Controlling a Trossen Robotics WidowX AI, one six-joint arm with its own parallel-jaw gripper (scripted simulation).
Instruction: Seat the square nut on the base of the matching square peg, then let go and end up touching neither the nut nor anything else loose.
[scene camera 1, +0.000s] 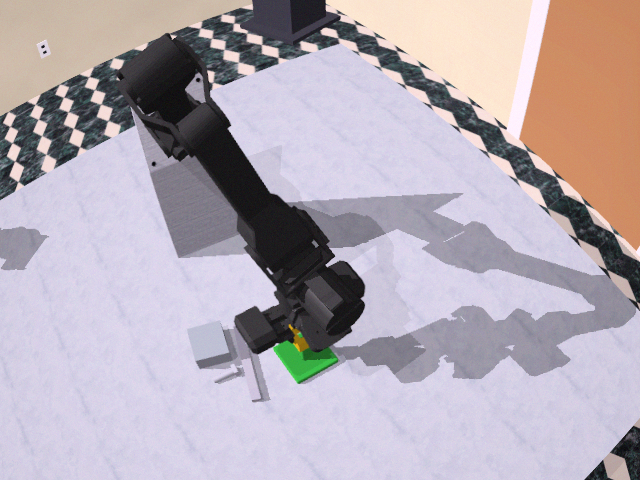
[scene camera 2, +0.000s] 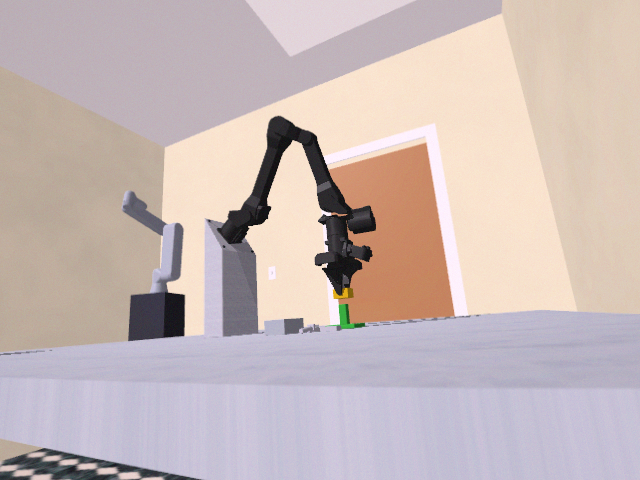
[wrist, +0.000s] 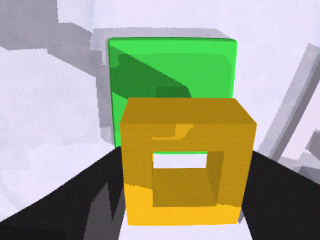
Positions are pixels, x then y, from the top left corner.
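I can see my gripper in the wrist view, in scene camera 2 and in scene camera 1 (303, 334). On my gripper, (scene camera 2: 348, 281) and (wrist: 96, 196) are the same spot.
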